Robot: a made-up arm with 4 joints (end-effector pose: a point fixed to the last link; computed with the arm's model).
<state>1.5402 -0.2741 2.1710 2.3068</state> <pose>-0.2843 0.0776 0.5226 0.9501 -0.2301 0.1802 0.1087</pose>
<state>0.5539 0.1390 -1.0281 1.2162</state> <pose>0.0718 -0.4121 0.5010 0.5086 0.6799 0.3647 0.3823</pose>
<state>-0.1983 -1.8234 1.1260 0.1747</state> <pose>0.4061 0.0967 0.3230 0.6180 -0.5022 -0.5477 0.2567</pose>
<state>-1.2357 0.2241 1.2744 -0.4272</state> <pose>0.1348 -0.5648 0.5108 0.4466 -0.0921 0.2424 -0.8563</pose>
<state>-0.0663 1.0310 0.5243 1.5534</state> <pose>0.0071 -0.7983 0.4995 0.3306 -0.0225 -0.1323 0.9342</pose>
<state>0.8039 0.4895 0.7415 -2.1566</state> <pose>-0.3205 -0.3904 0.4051 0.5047 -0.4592 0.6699 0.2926</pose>
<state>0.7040 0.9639 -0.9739 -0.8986</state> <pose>-0.0172 -0.5764 0.3691 0.3502 0.9178 -0.1473 -0.1151</pose>
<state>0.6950 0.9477 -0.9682 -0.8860</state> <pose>-0.0175 -0.5752 0.3736 0.3541 0.9163 -0.1515 -0.1098</pose>
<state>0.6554 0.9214 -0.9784 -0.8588</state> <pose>-0.0099 -0.5729 0.3857 0.3718 0.9116 -0.1506 -0.0895</pose>
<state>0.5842 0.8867 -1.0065 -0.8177</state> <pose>0.0054 -0.5686 0.4054 0.4032 0.9021 -0.1437 -0.0548</pose>
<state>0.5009 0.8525 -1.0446 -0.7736</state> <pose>0.0231 -0.5624 0.4276 0.4392 0.8884 -0.1329 -0.0160</pose>
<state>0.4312 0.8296 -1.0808 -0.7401</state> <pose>0.0379 -0.5567 0.4454 0.4685 0.8749 -0.1218 0.0147</pose>
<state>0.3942 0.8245 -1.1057 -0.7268</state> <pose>0.0469 -0.5537 0.4540 0.4842 0.8671 -0.1132 0.0299</pose>
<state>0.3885 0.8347 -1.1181 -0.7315</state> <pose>0.0506 -0.5541 0.4541 0.4872 0.8661 -0.1074 0.0315</pose>
